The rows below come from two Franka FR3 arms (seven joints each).
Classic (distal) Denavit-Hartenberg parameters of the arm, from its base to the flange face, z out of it. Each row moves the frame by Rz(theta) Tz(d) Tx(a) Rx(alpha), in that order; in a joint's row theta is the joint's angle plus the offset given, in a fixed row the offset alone. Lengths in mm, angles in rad.
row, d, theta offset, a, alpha
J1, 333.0, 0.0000, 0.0, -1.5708
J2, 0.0, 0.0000, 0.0, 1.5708
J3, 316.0, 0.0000, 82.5, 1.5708
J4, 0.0, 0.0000, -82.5, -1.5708
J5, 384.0, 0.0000, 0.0, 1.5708
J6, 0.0, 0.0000, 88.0, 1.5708
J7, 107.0, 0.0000, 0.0, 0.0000
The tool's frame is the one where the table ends.
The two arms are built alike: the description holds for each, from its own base.
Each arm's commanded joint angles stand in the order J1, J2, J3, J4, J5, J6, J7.
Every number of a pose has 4 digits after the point.
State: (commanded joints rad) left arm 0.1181 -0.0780 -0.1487 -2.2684 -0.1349 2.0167 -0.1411; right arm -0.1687 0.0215 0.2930 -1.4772 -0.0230 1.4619 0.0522
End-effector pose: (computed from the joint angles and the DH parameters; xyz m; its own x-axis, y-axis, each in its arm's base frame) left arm 0.4862 -0.0231 0.3780 0.9673 0.1699 -0.1882 0.1861 -0.9799 0.0722; right arm 0.5464 0.0636 0.6474 0.9970 0.0696 -0.0349 0.0703 -0.9974 0.0186
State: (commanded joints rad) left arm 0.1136 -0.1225 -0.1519 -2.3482 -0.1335 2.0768 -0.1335; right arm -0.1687 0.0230 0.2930 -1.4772 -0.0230 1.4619 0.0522
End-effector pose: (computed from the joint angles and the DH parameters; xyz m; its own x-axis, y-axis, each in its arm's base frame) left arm 0.4689 -0.0249 0.3690 0.9732 0.1628 -0.1622 0.1754 -0.9823 0.0661; right arm 0.5468 0.0635 0.6467 0.9969 0.0696 -0.0364 0.0703 -0.9974 0.0182
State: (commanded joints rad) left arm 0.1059 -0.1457 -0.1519 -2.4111 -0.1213 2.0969 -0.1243; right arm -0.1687 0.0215 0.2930 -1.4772 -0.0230 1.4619 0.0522
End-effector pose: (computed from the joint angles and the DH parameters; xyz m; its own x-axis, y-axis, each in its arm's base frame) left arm 0.4519 -0.0264 0.3544 0.9733 0.1443 -0.1783 0.1552 -0.9866 0.0493; right arm 0.5464 0.0636 0.6474 0.9970 0.0696 -0.0349 0.0703 -0.9974 0.0186
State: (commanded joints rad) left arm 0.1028 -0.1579 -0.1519 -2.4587 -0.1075 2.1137 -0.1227; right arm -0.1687 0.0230 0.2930 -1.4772 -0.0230 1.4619 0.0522
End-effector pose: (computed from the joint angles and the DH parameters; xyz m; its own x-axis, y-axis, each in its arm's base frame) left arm 0.4390 -0.0259 0.3412 0.9716 0.1356 -0.1941 0.1446 -0.9890 0.0326; right arm 0.5468 0.0635 0.6467 0.9969 0.0696 -0.0364 0.0703 -0.9974 0.0182
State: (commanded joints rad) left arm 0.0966 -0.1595 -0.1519 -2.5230 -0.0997 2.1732 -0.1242; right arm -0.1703 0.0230 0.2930 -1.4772 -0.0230 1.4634 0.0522
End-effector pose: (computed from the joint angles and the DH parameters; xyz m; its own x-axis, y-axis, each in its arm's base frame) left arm 0.4251 -0.0262 0.3201 0.9717 0.1323 -0.1957 0.1392 -0.9900 0.0217; right arm 0.5471 0.0626 0.6468 0.9971 0.0681 -0.0349 0.0687 -0.9975 0.0181
